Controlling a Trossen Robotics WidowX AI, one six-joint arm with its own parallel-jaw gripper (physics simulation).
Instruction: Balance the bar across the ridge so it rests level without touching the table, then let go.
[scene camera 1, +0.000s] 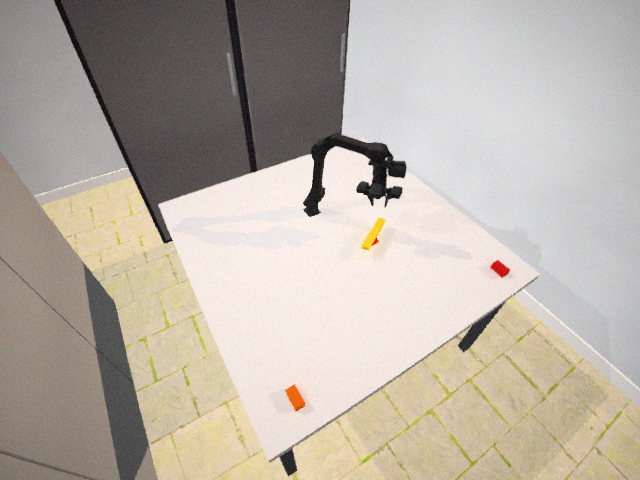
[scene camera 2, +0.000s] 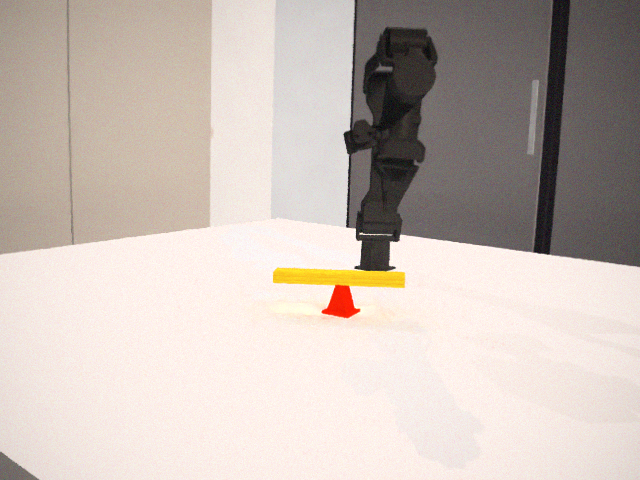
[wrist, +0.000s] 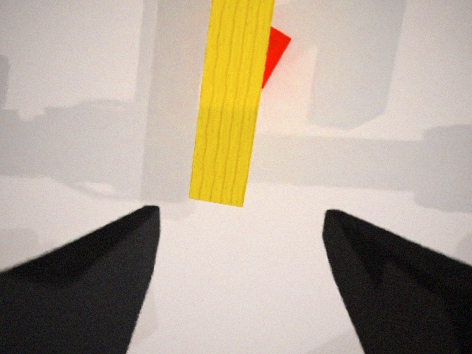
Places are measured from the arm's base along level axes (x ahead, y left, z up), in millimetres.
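Where they show: gripper, fingertip midpoint: (scene camera 1: 378, 206) (scene camera 2: 388, 213) (wrist: 242, 221); arm's base, link origin: (scene camera 1: 311, 211) (scene camera 2: 374, 268).
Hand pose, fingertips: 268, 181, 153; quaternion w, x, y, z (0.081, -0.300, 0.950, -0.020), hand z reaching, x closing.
Observation:
Things, the pixels of their centre, and the offset from my fingertips, as dx, dy, dz. Level surfaces: height alone.
- yellow bar, body centre: (wrist: 240, 33) (scene camera 2: 339, 277) (scene camera 1: 373, 233) +51, -51, -98
- red ridge, body centre: (wrist: 247, 49) (scene camera 2: 341, 298) +47, -48, -132
- red block, body centre: (scene camera 1: 500, 268) +472, +319, -137
- orange block, body centre: (scene camera 1: 295, 397) +472, -681, -137
- white table, surface height: dz -153
The yellow bar (scene camera 1: 373, 234) (scene camera 2: 338, 277) (wrist: 230, 100) lies across the top of the red ridge (scene camera 1: 375, 241) (scene camera 2: 341, 302) (wrist: 275, 55). It looks close to level, and in scene camera 2 both ends are clear of the table. The ridge stands upright under about the middle of the bar; from above the bar hides most of it. My gripper (scene camera 1: 378, 204) (scene camera 2: 385, 205) (wrist: 242, 221) is open with nothing between its fingers. It hangs above the table, higher than the bar and just beyond its arm-side end, apart from it. In scene camera 2 the fingertips are hard to make out against the dark arm.
A red block (scene camera 1: 499, 268) lies near the table's right corner in scene camera 1. An orange block (scene camera 1: 295, 397) lies near the front corner of the white table (scene camera 1: 330, 320). The black arm's base (scene camera 1: 311, 210) is behind the bar. A dark cabinet (scene camera 1: 170, 77) stands behind the table.

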